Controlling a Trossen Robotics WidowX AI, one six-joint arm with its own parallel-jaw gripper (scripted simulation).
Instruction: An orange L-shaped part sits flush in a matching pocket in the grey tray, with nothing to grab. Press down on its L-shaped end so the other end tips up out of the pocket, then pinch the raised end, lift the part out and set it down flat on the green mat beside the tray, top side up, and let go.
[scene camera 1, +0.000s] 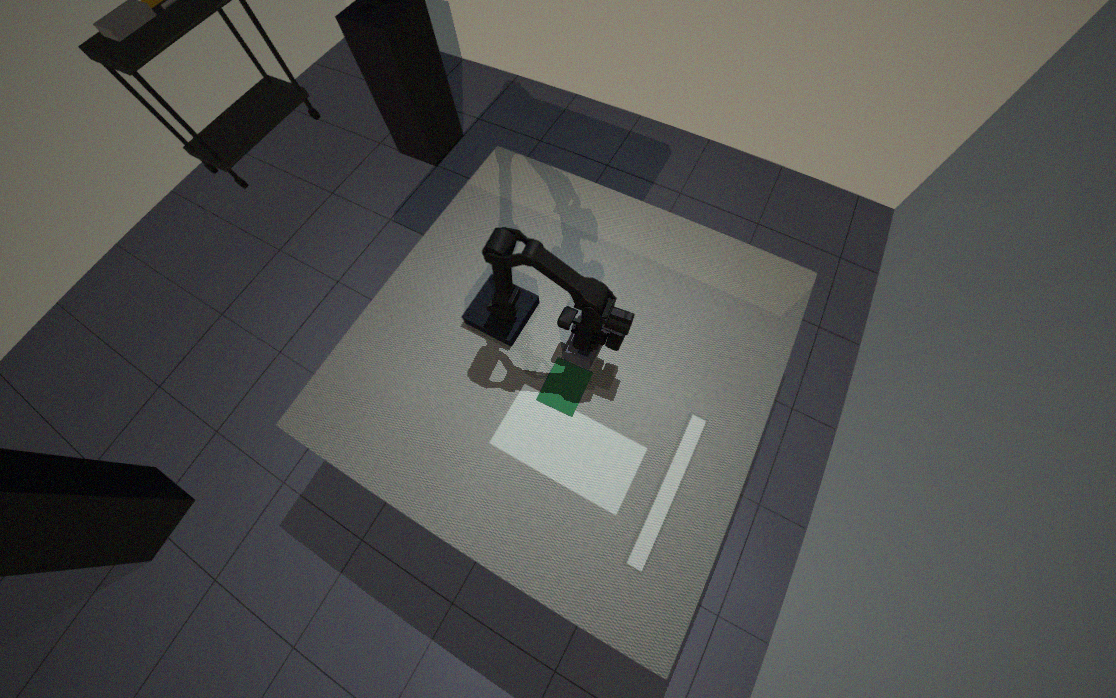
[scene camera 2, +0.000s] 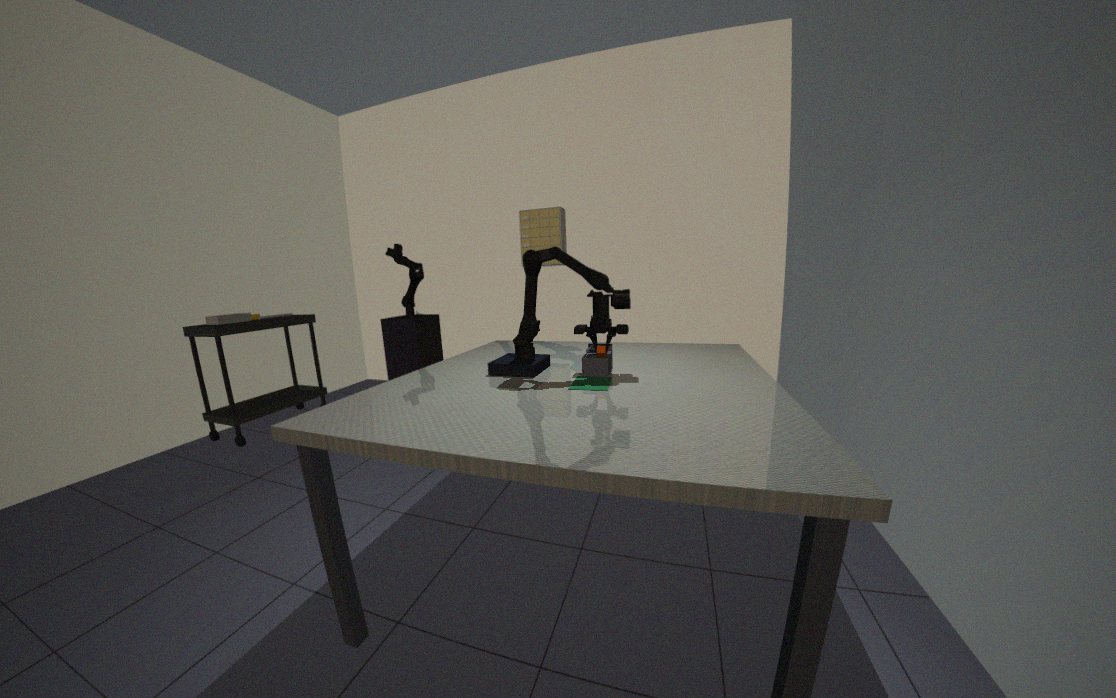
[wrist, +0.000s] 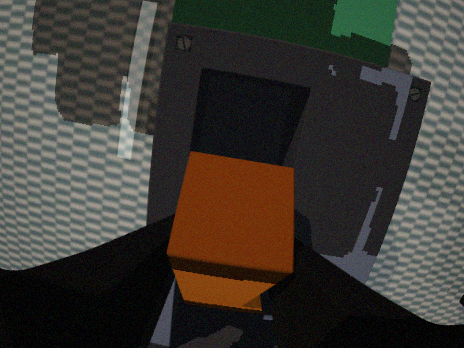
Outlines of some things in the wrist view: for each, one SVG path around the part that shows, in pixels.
My gripper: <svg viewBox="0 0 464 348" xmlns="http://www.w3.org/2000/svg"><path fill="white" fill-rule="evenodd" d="M268 289L277 348L464 348L464 325L436 325L427 322L427 319L417 317L412 311L369 289L367 285L351 277L347 271L333 265L329 259L325 259L323 255L296 238L293 273ZM176 214L131 231L109 243L105 242L79 254L72 254L68 258L56 259L28 270L0 269L0 348L147 348L172 289L173 279L176 277L167 254Z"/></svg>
An orange L-shaped part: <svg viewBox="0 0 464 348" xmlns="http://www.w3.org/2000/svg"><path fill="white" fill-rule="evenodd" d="M191 151L189 153L187 169L185 169L183 185L181 185L179 206L177 206L167 251L173 273L176 275L181 297L183 297L184 303L187 303L187 305L261 314L263 313L263 307L261 307L260 294L271 289L280 279L287 278L288 275L293 273L293 251L295 251L295 169L293 167L269 165L269 163L245 161L245 159L221 157L221 155Z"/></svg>
